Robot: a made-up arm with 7 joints. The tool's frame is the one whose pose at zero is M. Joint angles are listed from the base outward.
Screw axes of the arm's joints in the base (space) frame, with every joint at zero. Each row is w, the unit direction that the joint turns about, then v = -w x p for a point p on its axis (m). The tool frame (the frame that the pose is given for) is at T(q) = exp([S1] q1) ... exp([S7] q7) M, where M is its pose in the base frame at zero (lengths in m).
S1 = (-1, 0, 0, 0, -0.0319, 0)
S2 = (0, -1, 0, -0.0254, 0, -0.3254)
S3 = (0, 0, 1, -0.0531, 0.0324, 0)
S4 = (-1, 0, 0, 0, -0.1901, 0.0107)
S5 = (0, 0, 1, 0.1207, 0.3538, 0)
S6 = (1, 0, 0, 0, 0.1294, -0.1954)
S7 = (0, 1, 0, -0.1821, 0, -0.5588)
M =
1 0 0 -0.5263
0 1 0 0.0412
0 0 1 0.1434
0 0 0 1
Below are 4 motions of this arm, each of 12 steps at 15 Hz.
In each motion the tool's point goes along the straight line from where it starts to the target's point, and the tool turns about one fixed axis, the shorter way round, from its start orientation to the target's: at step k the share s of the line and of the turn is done. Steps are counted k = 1, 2, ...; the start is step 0. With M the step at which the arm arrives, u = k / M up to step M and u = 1 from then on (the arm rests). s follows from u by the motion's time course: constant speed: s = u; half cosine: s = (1 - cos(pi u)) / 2; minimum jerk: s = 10 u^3 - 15 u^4 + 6 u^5.
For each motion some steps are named. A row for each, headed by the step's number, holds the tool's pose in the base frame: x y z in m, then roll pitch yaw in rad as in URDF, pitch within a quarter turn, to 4 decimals.
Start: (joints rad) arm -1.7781 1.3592 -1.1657 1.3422 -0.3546 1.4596 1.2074
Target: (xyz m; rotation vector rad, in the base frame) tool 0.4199 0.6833 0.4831 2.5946 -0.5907 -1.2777
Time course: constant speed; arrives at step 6
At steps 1, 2, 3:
1: 0.2790 0.6193 0.5446 2.9074 0.6741 -0.1355
2: 0.3072 0.6321 0.5323 2.8633 0.7070 -0.2326
3: 0.3354 0.6449 0.5200 2.8138 0.7363 -0.3342

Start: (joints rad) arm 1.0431 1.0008 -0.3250 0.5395 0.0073 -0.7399 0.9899
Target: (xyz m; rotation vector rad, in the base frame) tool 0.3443 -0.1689 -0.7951 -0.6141 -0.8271 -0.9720
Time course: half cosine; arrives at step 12
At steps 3, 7, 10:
3: -0.2075 -0.3784 -0.5534 -0.9442 -1.0210 -0.8612
7: 0.1047 -0.2599 -0.6902 -0.4926 -1.0021 -0.9360
10: 0.3010 -0.1853 -0.7761 -0.2193 -0.9820 -0.9711

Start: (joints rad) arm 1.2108 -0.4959 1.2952 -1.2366 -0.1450 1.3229 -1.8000
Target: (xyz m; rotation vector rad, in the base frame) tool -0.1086 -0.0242 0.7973 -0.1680 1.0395 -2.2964
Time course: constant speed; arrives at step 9
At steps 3, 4, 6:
3: -0.1867 0.1979 0.6946 -0.0880 0.0487 -1.8578
4: -0.1737 0.1609 0.7117 -0.2014 0.0948 -1.9615
6: -0.1477 0.0869 0.7459 -0.4411 0.1492 -2.1828

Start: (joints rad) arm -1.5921 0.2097 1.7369 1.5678 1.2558 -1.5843 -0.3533
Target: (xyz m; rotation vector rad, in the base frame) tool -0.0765 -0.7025 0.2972 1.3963 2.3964 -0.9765
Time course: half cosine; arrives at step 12
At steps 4, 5, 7, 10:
4: -0.1293 -0.2223 -0.3102 3.0910 0.1855 1.5264
5: -0.1209 -0.2995 -0.2126 -3.1206 0.2583 1.6194
7: -0.1026 -0.4652 -0.0029 -2.9387 0.3891 1.8439
10: -0.0812 -0.6596 0.2429 -2.6790 0.4843 2.1498

